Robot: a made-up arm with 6 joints.
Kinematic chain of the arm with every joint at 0, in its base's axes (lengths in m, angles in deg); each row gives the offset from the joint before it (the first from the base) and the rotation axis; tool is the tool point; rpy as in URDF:
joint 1: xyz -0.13 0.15 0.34 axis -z
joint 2: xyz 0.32 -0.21 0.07 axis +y
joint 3: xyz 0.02 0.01 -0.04 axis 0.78 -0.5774 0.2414
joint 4: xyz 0.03 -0.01 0 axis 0.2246 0.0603 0.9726
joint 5: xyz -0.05 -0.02 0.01 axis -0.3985 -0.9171 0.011
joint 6: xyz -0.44 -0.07 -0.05 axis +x
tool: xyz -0.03 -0.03 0 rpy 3.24 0.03 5.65
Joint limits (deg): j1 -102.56..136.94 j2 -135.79..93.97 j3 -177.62..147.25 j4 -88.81..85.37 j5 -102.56..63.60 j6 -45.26..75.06
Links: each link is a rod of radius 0.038 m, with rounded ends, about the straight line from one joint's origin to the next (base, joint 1, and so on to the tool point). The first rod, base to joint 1, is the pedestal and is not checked.
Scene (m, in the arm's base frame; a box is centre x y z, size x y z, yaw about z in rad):
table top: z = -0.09
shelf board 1: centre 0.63 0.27 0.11 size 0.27 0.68 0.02 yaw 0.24
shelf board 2: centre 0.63 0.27 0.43 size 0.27 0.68 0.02 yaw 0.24
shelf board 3: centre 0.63 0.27 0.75 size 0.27 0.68 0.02 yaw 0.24
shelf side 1: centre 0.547 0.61 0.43 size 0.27 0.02 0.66 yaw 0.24
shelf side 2: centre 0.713 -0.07 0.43 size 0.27 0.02 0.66 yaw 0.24
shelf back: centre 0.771 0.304 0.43 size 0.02 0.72 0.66 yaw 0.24
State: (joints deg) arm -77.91 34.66 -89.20 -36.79 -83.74 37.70
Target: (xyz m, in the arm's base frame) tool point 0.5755 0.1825 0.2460
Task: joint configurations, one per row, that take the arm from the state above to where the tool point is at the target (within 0.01 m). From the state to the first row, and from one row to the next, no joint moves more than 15 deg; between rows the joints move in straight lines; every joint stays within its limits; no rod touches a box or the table.
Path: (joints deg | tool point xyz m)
1: -63.42 38.38 -91.41 -35.71 -83.25 37.67 | -0.1647 0.6987 0.3854
2: -48.94 42.09 -93.62 -34.63 -82.77 37.65 | -0.0305 0.6873 0.3626
3: -34.45 45.81 -95.82 -33.55 -82.28 37.62 | 0.0943 0.6420 0.3405
4: -19.96 49.53 -98.03 -32.47 -81.79 37.59 | 0.2009 0.5676 0.3191
5: -5.48 53.24 -100.24 -31.39 -81.30 37.56 | 0.2830 0.4708 0.2987
6: 9.01 56.96 -102.45 -30.31 -80.82 37.54 | 0.3362 0.3595 0.2796
7: 23.49 60.68 -104.66 -29.23 -80.33 37.51 | 0.3589 0.2424 0.2619
8: 37.98 64.39 -106.87 -28.15 -79.84 37.48 | 0.3519 0.1278 0.2460
9: 26.86 61.55 -104.01 -20.00 -87.42 36.94 | 0.4345 0.1306 0.2384
10: 15.74 58.72 -101.16 -11.85 -94.99 36.41 | 0.5104 0.1490 0.2400
11: 4.62 55.88 -98.31 -3.70 -102.56 35.87 | 0.5755 0.1825 0.2460

